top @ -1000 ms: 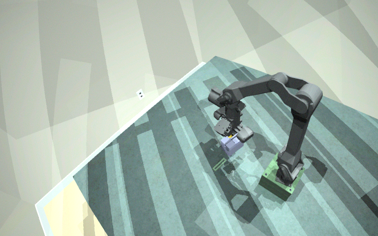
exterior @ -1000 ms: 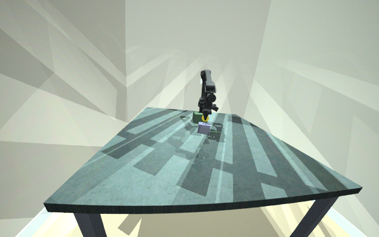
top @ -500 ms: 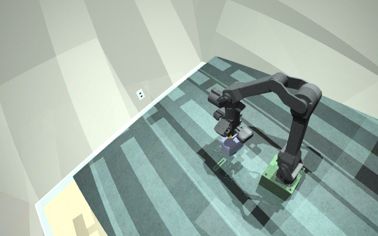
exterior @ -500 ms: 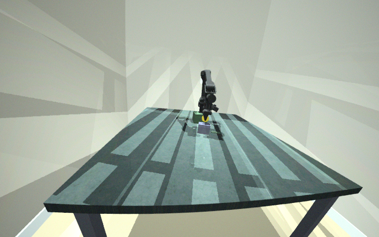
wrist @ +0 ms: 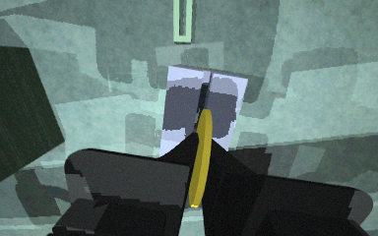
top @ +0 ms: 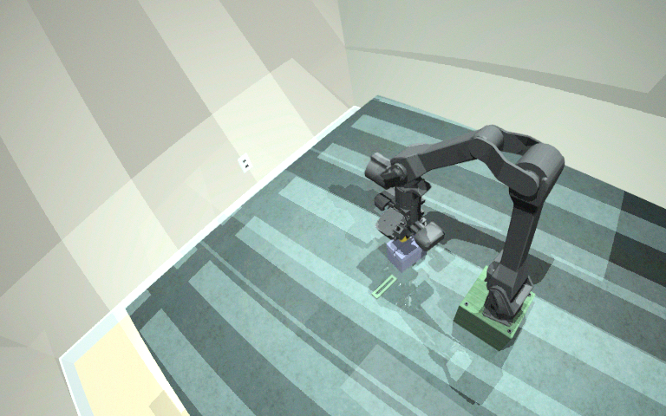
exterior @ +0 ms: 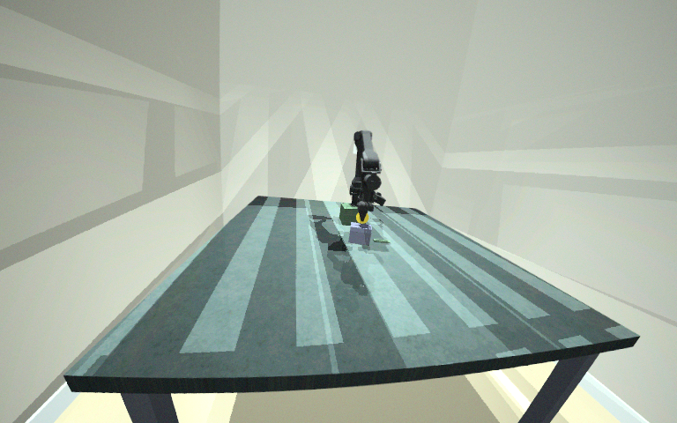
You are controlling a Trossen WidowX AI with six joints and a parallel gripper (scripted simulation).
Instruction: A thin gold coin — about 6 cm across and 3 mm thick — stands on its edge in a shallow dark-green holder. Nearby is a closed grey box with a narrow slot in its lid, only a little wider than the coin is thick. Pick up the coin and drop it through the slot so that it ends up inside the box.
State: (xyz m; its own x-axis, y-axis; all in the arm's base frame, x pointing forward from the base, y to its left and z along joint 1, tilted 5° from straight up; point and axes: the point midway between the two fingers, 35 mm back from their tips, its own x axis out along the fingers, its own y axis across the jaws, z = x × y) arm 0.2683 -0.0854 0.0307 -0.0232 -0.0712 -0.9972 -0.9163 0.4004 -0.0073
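Right now the gold coin is 20 mm above my gripper tip.
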